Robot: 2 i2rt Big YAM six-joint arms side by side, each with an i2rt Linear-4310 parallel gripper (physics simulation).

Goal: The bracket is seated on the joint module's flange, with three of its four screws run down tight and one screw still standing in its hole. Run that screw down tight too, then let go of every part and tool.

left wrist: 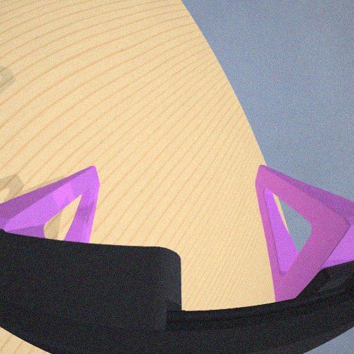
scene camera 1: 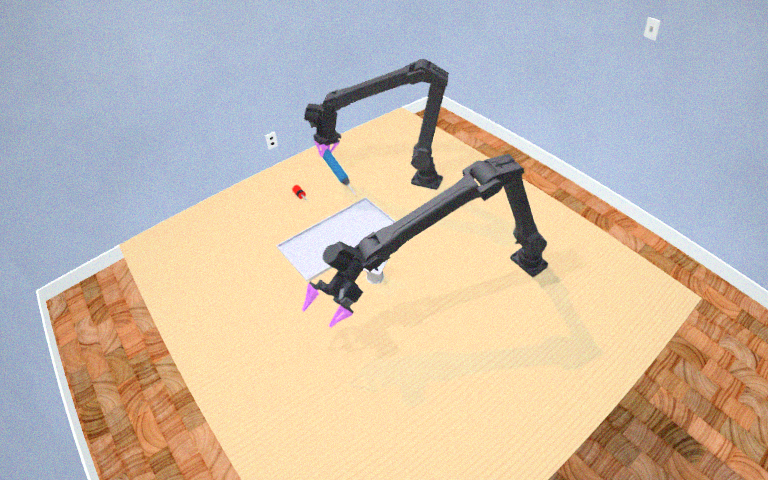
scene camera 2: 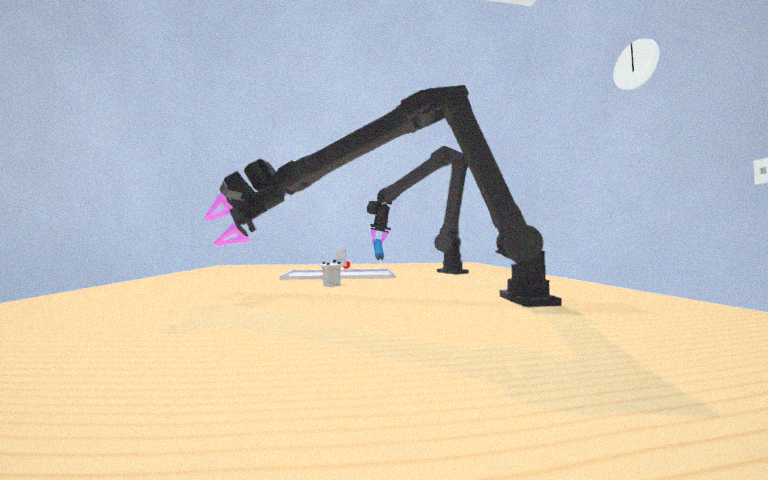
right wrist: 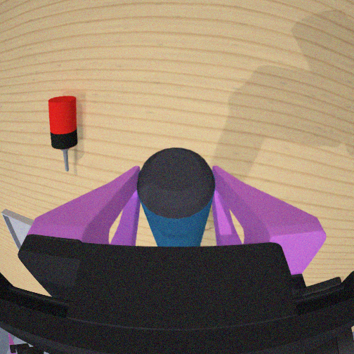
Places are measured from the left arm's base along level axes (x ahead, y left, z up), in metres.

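Pixels of known places: left gripper, fingertip midpoint: [scene camera 1: 316,319] [scene camera 2: 210,231]; right gripper, fingertip midpoint: [scene camera 1: 325,155] [scene camera 2: 376,244]; left arm's base, link origin: [scene camera 1: 528,262] [scene camera 2: 528,300]; right arm's base, link origin: [scene camera 1: 426,181] [scene camera 2: 452,272].
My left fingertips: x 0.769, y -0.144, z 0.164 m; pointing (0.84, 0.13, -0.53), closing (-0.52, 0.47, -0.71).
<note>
For each thing: its top centre in the pictures, then the offset to it from my left fingertips.
- joint module, top centre: [scene camera 2: 331,264] [scene camera 1: 374,264] dy -0.146, dx -0.297, dz -0.100 m
- light tray, top centre: [scene camera 1: 338,234] [scene camera 2: 339,271] dy -0.388, dx -0.301, dz -0.148 m
- short red screwdriver, top centre: [scene camera 1: 300,191] [scene camera 2: 346,261] dy -0.691, dx -0.307, dz -0.130 m
The joint module [scene camera 1: 374,276] [scene camera 2: 331,276] is a small grey cylinder standing at the tray's near side, partly hidden by the left arm in scene camera 1. The pale bracket [scene camera 2: 340,256] sits on top, with small dark screw heads; which screw stands proud is too small to tell. My right gripper [scene camera 1: 326,149] [scene camera 2: 379,236] [right wrist: 175,175] is shut on the blue screwdriver [scene camera 1: 335,166] [scene camera 2: 378,249] [right wrist: 177,230] near its dark butt end, holding it above the table, shaft slanting down. My left gripper [scene camera 1: 317,318] [scene camera 2: 210,231] [left wrist: 177,174] is open and empty, high above the table.
A light tray [scene camera 1: 317,243] [scene camera 2: 368,274] lies between the module and the blue screwdriver. A short red screwdriver [scene camera 1: 299,191] [scene camera 2: 347,264] [right wrist: 62,117] lies on the table beyond the tray. The left arm [scene camera 1: 424,217] reaches over the module and the tray's corner.
</note>
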